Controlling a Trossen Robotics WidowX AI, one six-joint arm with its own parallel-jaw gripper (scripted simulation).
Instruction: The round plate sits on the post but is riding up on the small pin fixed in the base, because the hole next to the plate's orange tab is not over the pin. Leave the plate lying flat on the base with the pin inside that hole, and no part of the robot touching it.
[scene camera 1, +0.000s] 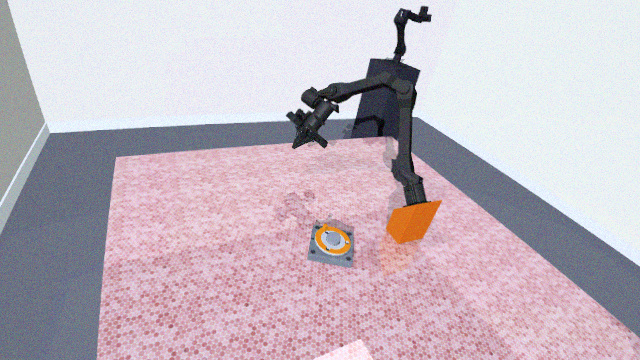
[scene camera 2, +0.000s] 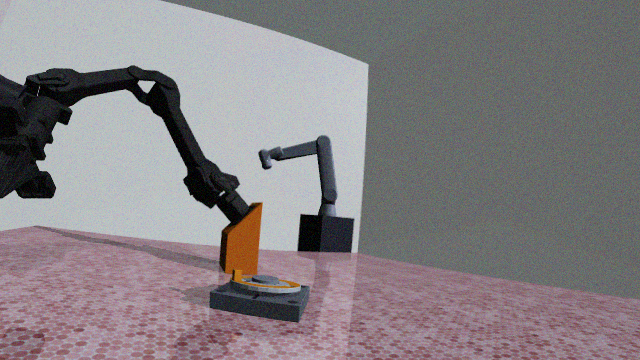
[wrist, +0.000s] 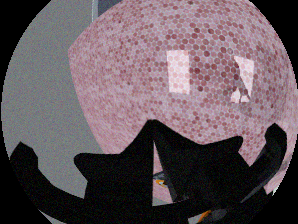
Scene:
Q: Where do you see a round plate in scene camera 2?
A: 283, 286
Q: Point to my gripper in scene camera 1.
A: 292, 148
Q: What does my gripper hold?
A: Nothing.

